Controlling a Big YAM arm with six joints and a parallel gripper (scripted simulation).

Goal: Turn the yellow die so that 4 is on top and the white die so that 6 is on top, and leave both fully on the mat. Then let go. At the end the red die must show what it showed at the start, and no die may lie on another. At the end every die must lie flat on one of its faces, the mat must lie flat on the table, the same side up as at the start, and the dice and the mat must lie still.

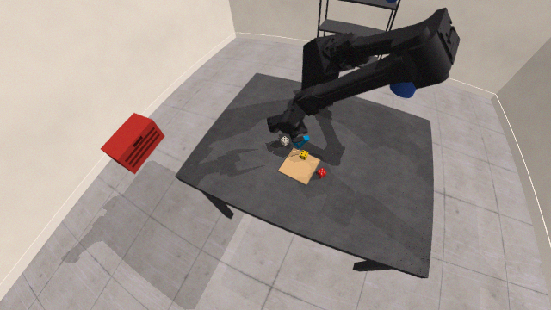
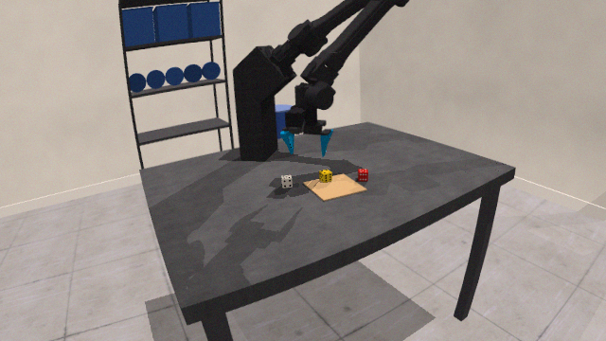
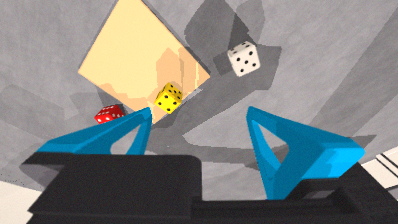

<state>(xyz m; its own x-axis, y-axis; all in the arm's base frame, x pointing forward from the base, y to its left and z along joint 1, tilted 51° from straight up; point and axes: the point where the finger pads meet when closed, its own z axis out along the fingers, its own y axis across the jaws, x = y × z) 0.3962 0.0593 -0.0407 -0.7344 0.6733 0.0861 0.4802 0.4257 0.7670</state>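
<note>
Right now my hand is 9 cm above the white die, 7 cm to the left of it and 1 cm past it. The rest, counted from my hand: tan mat 10 cm below, 6 cm to the left, 5 cm ahead; then red die 17 cm to the left, 9 cm below, 3 cm ahead; then yellow die 8 cm below, 5 cm to the left.
</note>
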